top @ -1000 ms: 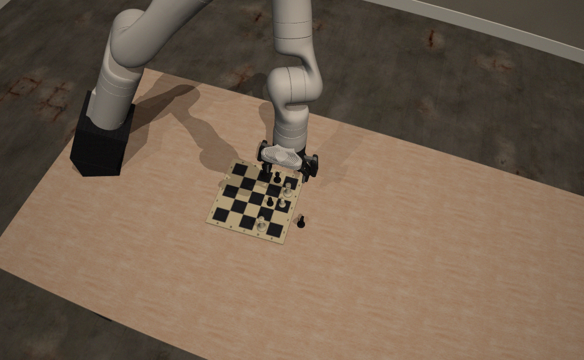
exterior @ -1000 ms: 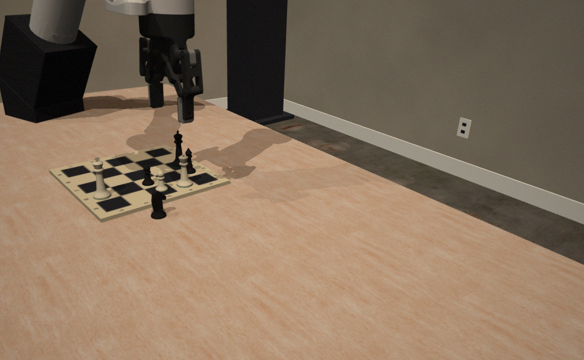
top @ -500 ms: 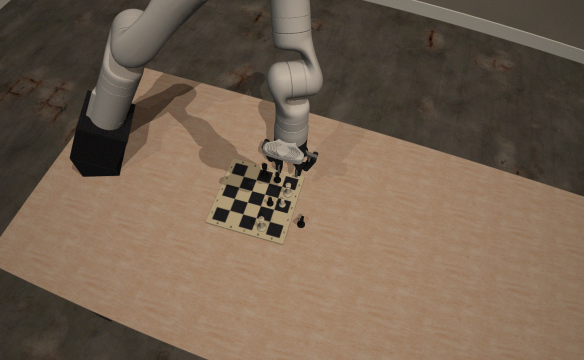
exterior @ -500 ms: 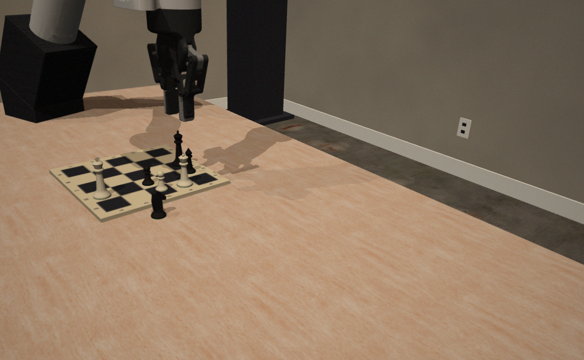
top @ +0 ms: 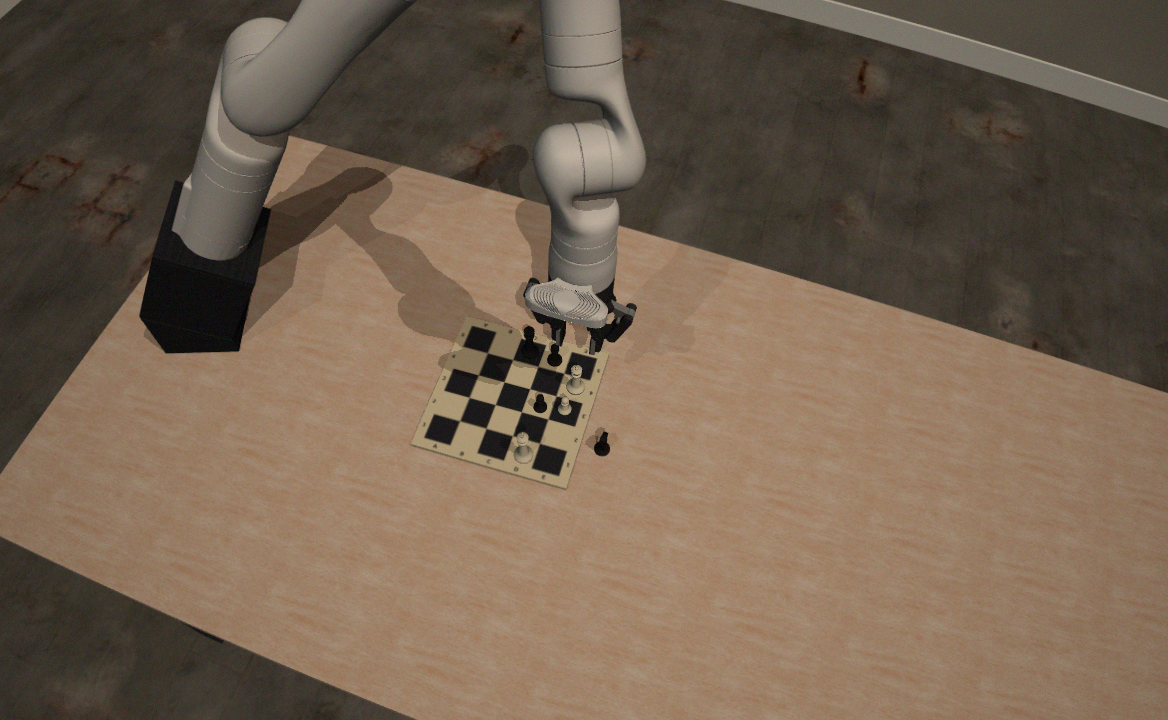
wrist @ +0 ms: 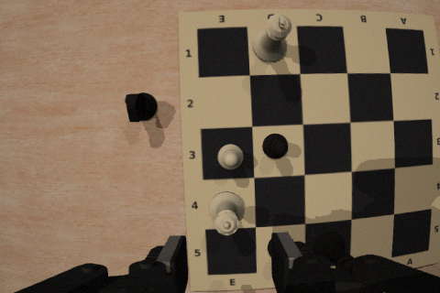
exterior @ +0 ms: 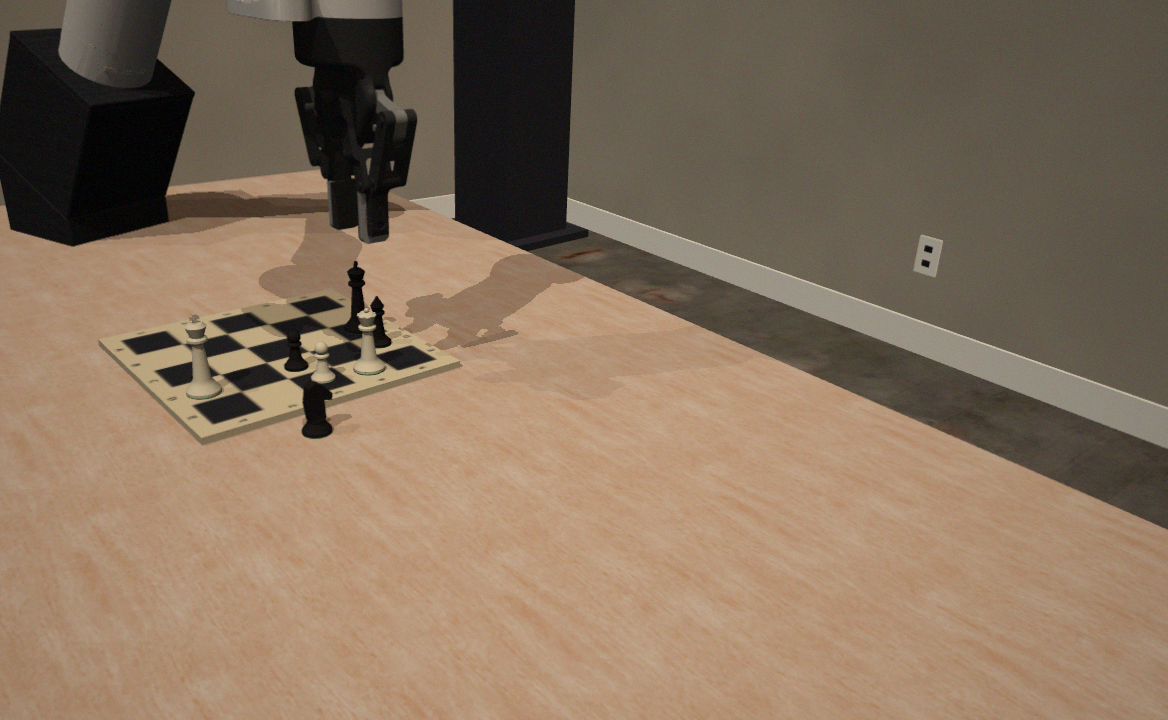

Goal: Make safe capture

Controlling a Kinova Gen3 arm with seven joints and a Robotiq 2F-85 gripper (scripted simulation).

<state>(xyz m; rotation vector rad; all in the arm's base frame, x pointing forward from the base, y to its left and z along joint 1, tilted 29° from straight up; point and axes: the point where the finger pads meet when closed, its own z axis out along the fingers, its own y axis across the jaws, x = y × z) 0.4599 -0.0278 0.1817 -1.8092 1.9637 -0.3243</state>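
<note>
Right now the white queen is 10 cm below my hand. The rest, counted from my hand: black pawn 12 cm below, 4 cm to the right, 4 cm behind; white pawn 12 cm below, 4 cm to the right; black king 10 cm below, 8 cm behind, 4 cm to the left.
</note>
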